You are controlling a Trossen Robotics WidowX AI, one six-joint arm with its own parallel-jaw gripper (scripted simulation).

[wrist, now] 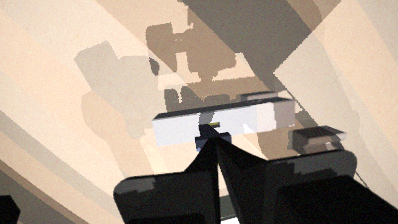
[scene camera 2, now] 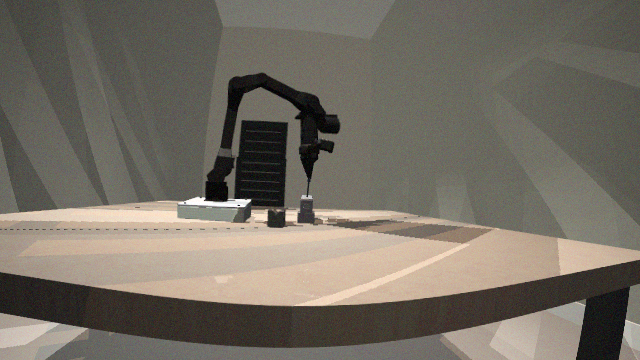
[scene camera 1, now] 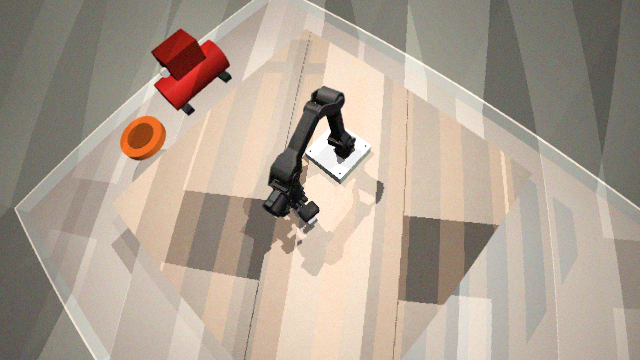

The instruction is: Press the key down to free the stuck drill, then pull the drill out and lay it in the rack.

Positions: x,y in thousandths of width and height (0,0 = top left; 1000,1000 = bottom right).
Labels:
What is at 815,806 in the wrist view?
The gripper.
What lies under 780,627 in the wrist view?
A rack.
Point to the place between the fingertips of the gripper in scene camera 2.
At 484,496

